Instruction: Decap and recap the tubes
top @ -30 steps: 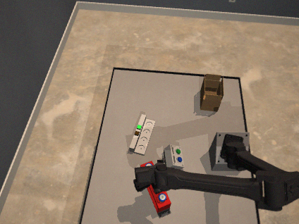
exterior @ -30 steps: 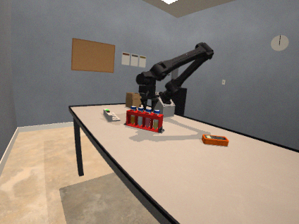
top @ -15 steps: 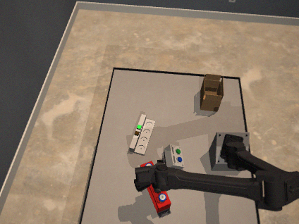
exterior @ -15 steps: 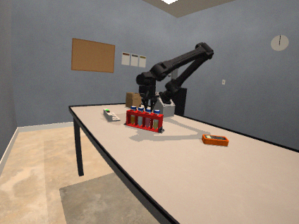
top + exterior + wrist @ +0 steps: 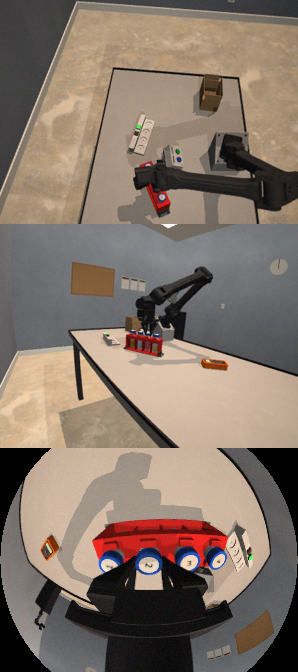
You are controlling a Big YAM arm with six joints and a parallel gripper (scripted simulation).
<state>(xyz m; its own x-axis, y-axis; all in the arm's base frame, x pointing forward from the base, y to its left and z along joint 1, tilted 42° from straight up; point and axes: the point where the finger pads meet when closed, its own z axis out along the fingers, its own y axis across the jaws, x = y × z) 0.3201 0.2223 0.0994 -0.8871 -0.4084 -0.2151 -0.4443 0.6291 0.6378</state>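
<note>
Now: the blue key 90 mm behind my hand, 170 mm to the right of it and 50 mm below it. The rest, counted from my hand: green key 80 mm behind, 220 mm to the right, 50 mm below; key housing 70 mm behind, 190 mm to the right, 60 mm below; blue tube cap 50 mm ahead, 90 mm to the right.
</note>
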